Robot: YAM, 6 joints.
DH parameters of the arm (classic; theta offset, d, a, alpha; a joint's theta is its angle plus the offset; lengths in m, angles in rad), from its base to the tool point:
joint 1: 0 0.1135 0.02 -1.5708
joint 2: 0 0 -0.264 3.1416
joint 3: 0.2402 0 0.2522 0
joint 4: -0.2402 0 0.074 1.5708
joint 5: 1.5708 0 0 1.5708
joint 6: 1.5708 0.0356 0 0
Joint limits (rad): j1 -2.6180..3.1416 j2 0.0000..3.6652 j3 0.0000..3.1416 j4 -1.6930..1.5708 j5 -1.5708..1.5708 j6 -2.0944..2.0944
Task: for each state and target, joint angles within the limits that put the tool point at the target. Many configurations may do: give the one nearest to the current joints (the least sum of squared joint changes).
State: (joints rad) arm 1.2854 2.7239 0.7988 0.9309 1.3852 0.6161
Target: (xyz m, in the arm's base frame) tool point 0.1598 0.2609 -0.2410
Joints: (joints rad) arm 1.1313 3.2563 1.3539 0.8814 1.2332 0.6161
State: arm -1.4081 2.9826 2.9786 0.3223 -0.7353 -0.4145
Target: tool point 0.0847 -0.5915 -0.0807
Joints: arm -1.4724 3.3112 2.6350 0.2210 -0.8260 -0.4145
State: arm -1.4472 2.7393 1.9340 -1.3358 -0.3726 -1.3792
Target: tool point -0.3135 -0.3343 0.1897
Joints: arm -2.3482 2.3670 2.1244 -1.3534 -0.3150 -1.3792
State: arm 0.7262 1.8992 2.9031 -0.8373 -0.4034 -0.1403
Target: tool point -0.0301 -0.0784 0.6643
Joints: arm 1.2840 1.3192 3.1416 -1.0908 -0.1891 -0.1403
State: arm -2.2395 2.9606 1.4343 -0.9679 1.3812 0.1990
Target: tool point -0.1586 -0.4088 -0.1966
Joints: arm -1.8640 3.2572 2.1377 -0.5199 1.2397 0.1990
